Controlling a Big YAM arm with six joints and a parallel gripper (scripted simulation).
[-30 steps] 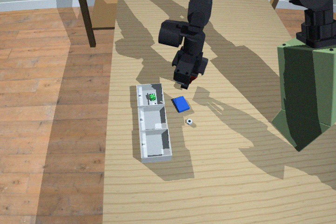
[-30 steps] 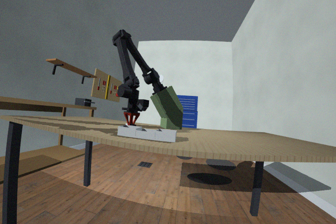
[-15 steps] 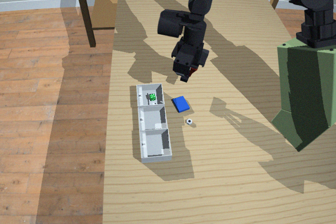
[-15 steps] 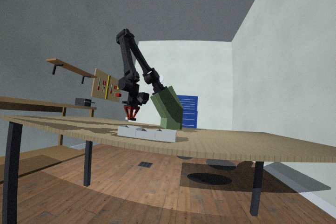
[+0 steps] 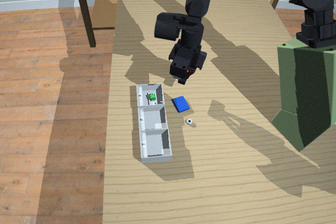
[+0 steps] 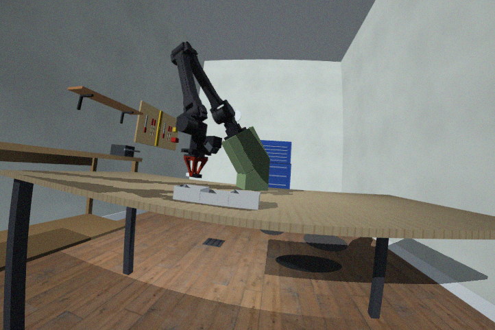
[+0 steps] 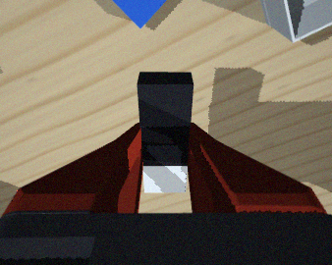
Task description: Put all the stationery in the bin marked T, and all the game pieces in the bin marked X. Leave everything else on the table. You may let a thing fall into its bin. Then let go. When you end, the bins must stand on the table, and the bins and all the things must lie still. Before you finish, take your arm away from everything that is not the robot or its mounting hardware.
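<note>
Right now the flat blue block is 10 mm ahead of my hand, 70 mm to the left of it and 70 mm below it. Round my hand: black-and-white eraser: 10 mm to the right; white domino: 100 mm ahead, 60 mm to the left, 60 mm below; green die: 100 mm ahead, 60 mm to the left, 50 mm below.
</note>
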